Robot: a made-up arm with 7 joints. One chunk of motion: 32 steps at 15 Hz.
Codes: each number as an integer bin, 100 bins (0 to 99) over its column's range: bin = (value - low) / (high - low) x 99, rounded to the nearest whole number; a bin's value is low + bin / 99 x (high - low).
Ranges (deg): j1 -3.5..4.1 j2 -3.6..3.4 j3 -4..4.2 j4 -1.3..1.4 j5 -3.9..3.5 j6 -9.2..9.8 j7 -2.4..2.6
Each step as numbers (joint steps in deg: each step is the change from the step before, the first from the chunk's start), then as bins.
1 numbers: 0.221 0.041 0.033 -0.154 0.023 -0.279 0.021
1 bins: 48 51 49 42 52 46 48
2 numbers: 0.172 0.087 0.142 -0.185 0.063 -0.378 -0.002
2 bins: 48 52 50 41 53 46 47
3 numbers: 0.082 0.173 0.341 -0.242 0.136 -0.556 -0.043
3 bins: 47 53 52 39 54 45 47
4 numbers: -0.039 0.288 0.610 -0.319 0.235 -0.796 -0.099
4 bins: 45 55 56 36 55 44 46
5 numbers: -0.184 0.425 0.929 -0.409 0.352 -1.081 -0.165
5 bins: 43 57 60 33 57 42 44
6 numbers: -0.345 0.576 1.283 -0.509 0.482 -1.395 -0.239
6 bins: 41 59 64 29 59 41 43
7 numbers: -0.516 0.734 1.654 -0.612 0.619 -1.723 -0.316
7 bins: 39 61 68 25 60 39 41
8 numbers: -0.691 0.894 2.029 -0.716 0.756 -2.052 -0.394
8 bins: 37 64 73 21 62 37 40
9 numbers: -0.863 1.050 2.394 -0.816 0.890 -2.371 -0.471
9 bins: 34 66 77 18 64 36 38
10 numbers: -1.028 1.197 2.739 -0.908 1.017 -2.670 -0.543
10 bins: 32 68 81 14 66 34 37
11 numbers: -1.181 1.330 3.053 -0.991 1.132 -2.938 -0.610
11 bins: 30 70 85 11 67 33 35
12 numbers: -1.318 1.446 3.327 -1.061 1.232 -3.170 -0.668
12 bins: 28 71 88 9 69 31 34
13 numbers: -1.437 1.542 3.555 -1.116 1.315 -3.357 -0.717
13 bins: 27 73 91 7 70 30 33
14 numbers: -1.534 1.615 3.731 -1.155 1.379 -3.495 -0.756
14 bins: 26 74 93 5 71 30 33
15 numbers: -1.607 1.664 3.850 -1.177 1.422 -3.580 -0.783
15 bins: 25 74 95 5 71 29 32
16 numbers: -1.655 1.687 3.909 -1.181 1.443 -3.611 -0.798
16 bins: 24 75 95 4 71 29 32
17 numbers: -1.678 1.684 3.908 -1.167 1.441 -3.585 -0.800
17 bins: 24 75 95 5 71 29 32
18 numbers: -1.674 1.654 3.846 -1.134 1.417 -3.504 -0.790
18 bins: 24 74 95 6 71 30 32
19 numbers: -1.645 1.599 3.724 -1.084 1.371 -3.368 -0.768
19 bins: 24 74 93 8 71 30 32
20 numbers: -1.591 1.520 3.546 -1.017 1.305 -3.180 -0.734
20 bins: 25 72 91 10 70 31 33
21 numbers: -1.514 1.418 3.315 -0.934 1.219 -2.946 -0.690
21 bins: 26 71 88 13 68 33 34
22 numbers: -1.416 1.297 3.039 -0.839 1.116 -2.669 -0.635
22 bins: 27 69 85 17 67 34 35
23 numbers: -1.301 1.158 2.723 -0.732 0.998 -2.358 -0.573
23 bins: 29 67 81 21 66 36 36
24 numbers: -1.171 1.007 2.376 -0.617 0.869 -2.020 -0.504
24 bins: 30 65 77 25 64 37 38
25 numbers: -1.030 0.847 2.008 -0.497 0.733 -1.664 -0.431
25 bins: 32 63 73 29 62 39 39
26 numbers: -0.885 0.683 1.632 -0.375 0.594 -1.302 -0.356
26 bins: 34 61 68 34 60 41 40
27 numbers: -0.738 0.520 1.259 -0.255 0.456 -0.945 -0.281
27 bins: 36 58 63 38 58 43 42
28 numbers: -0.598 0.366 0.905 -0.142 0.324 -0.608 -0.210
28 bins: 38 56 59 42 57 45 43
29 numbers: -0.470 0.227 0.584 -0.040 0.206 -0.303 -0.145
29 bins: 39 54 55 46 55 46 45
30 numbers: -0.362 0.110 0.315 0.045 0.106 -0.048 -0.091
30 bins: 41 52 52 49 54 48 46
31 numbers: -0.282 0.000 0.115 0.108 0.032 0.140 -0.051
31 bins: 42 51 50 52 53 49 47
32 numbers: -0.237 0.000 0.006 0.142 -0.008 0.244 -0.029
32 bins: 43 51 48 53 52 49 47
